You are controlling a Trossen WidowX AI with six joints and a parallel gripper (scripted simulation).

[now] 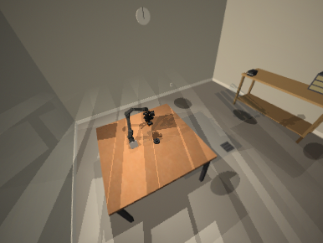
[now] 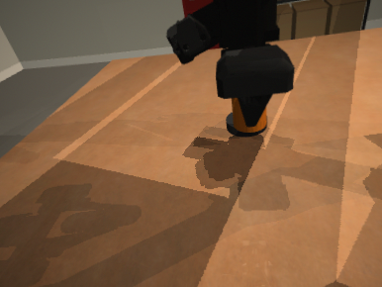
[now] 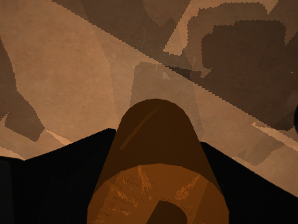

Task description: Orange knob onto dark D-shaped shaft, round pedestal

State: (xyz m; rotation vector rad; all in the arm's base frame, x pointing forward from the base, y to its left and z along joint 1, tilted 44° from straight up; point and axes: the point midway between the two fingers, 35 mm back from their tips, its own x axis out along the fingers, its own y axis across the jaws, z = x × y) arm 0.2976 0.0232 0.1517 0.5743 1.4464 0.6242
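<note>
My gripper tip is 1 cm short of the dark round pedestal, 21 cm to the left of it and 11 cm above it. The rest, counted from my gripper tip: orange knob (2 cm above).
</note>
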